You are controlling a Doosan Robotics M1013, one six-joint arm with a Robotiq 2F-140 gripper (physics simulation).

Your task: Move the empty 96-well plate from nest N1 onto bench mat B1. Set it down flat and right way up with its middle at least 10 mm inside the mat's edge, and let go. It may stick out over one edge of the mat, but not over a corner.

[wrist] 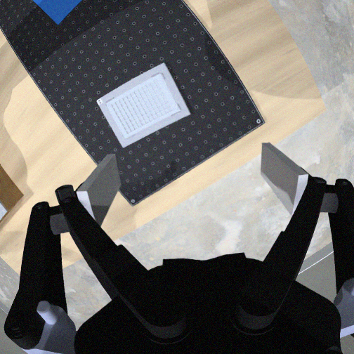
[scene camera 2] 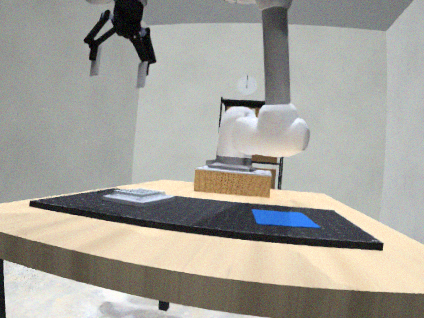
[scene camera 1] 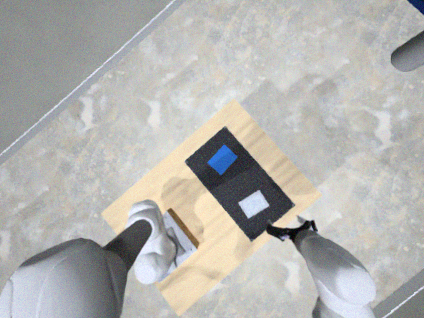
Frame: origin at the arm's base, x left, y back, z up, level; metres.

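Seen in the pictures: gripper, fingertip midpoint: [scene camera 2: 118, 82] [scene camera 1: 283, 220]; arm's base, link origin: [scene camera 2: 233, 169] [scene camera 1: 166, 246].
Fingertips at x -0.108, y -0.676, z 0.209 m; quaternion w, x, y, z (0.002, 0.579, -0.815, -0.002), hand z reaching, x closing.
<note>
Pixels of each thing's top centre, then the offset from my fingertips to it. "pt": a spot on its surface instead. Level surfaces: height alone.
- 96-well plate, top centre: [scene camera 2: 141, 190] [scene camera 1: 254, 204] dy +0.069, dx +0.049, dz -0.267 m
- light grey nest N1, surface spot: [scene camera 2: 148, 198] pt dy +0.038, dx +0.093, dz -0.279 m
- blue bench mat B1, surface height: dz -0.292 m
- dark perforated board, surface height: dz -0.294 m
- wooden table, surface height: dz -0.306 m
The 96-well plate [scene camera 1: 254, 204] [scene camera 2: 141, 192] [wrist: 145, 105] is pale, flat and rectangular. It sits in the light grey nest N1 [scene camera 2: 150, 199] [wrist: 130, 86] on the dark board. The blue bench mat B1 [scene camera 1: 222, 160] [scene camera 2: 285, 218] [wrist: 57, 10] lies flat on the same board, toward its other end; the wrist view shows part of it. My gripper [scene camera 1: 292, 230] [scene camera 2: 118, 71] [wrist: 189, 163] is open and empty. It hangs high above the table level with its fingers pointing down, near the nest end of the board and off to the side of the plate, not over it.
The dark perforated board [scene camera 1: 225, 192] [scene camera 2: 210, 212] [wrist: 215, 75] lies on the wooden table [scene camera 1: 300, 190] [scene camera 2: 200, 260] [wrist: 280, 60]. The arm's base stands on a wooden block [scene camera 1: 183, 228] [scene camera 2: 232, 182] beside the board. A grey cylinder [scene camera 1: 410, 55] shows at the upper right of scene camera 1.
</note>
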